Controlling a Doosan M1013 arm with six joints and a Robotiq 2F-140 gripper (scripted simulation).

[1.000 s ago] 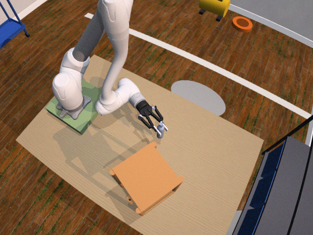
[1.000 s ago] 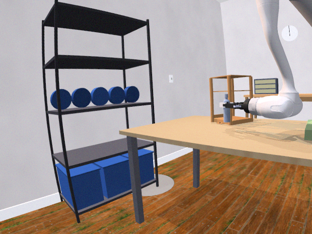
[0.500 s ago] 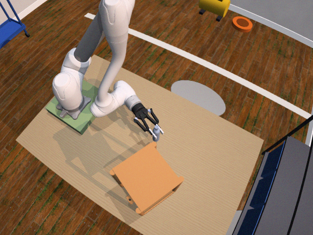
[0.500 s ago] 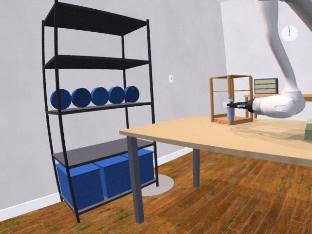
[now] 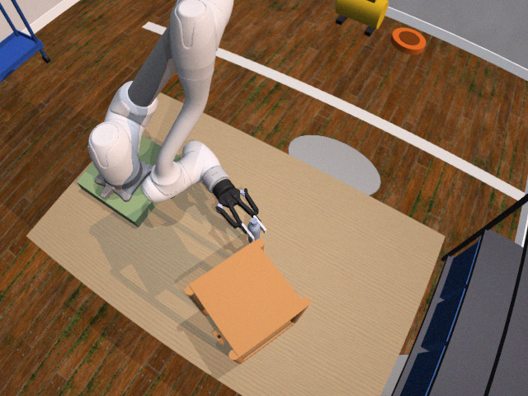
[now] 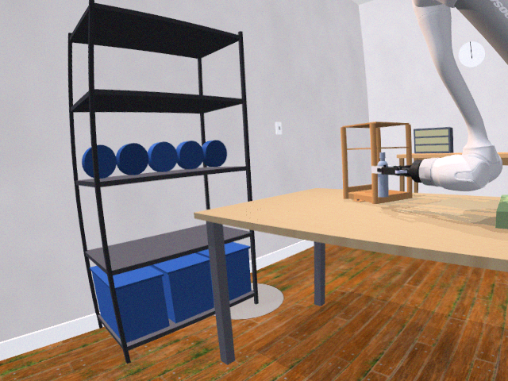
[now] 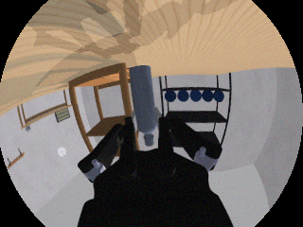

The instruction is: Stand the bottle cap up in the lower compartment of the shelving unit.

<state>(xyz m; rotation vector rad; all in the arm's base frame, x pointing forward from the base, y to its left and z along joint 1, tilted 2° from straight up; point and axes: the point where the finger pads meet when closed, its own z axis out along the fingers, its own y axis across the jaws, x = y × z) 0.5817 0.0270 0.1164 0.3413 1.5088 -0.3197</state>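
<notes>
My gripper is now 12 cm short of the wooden shelving unit, 24 cm to the left of it and 2 cm below it. Round my hand: grey-blue bottle: 1 cm above.
</notes>
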